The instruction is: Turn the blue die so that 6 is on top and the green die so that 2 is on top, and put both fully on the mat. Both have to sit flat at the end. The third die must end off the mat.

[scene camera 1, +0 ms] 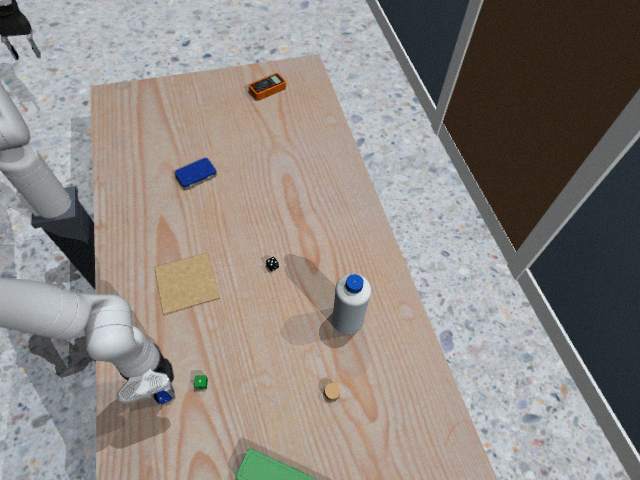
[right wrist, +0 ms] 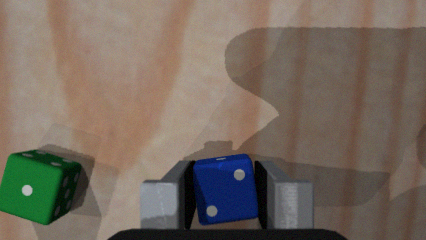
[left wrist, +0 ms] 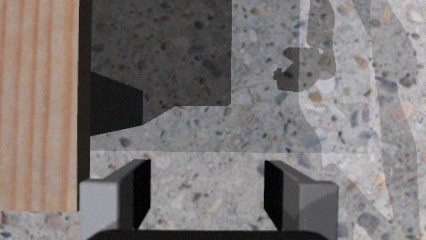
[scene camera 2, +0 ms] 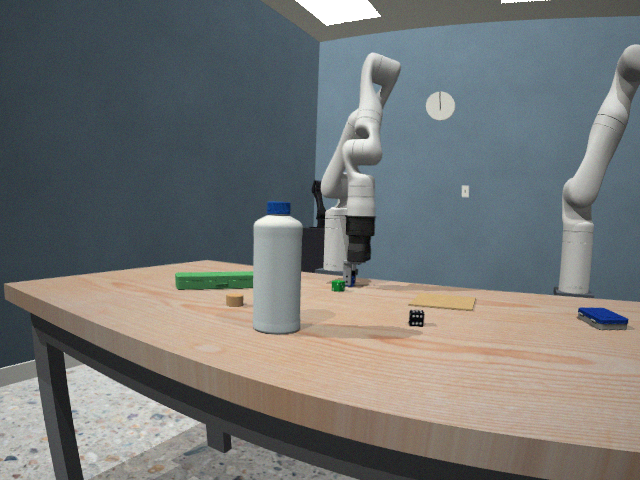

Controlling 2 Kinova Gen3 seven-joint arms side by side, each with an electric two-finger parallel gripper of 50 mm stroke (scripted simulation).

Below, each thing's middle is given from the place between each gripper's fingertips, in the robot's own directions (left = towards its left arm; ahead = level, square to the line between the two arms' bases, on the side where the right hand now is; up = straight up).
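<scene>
From my right hand (scene camera 2: 349, 284), you'd find the white bottle (scene camera 2: 277, 255) 450 mm ahead, 90 mm to the left and 80 mm above, and the green case (scene camera 2: 184, 280) 240 mm ahead, 240 mm to the right and 10 mm below. The tan mat (scene camera 1: 188, 282) is 70 mm ahead of that right hand, 280 mm to the left of it and 20 mm below it, while the blue die (right wrist: 225, 190) is 10 mm below the same hand.
Counting from my left hand, the blue box (scene camera 1: 193, 174) is 410 mm ahead, 400 mm to the right and 170 mm below. The tan mat is 350 mm ahead of my left hand, 750 mm to the right of it and 180 mm below it; from that left hand the blue die is 290 mm ahead, 1030 mm to the right and 170 mm below, and the white bottle is 730 mm ahead, 940 mm to the right and 80 mm below.
</scene>
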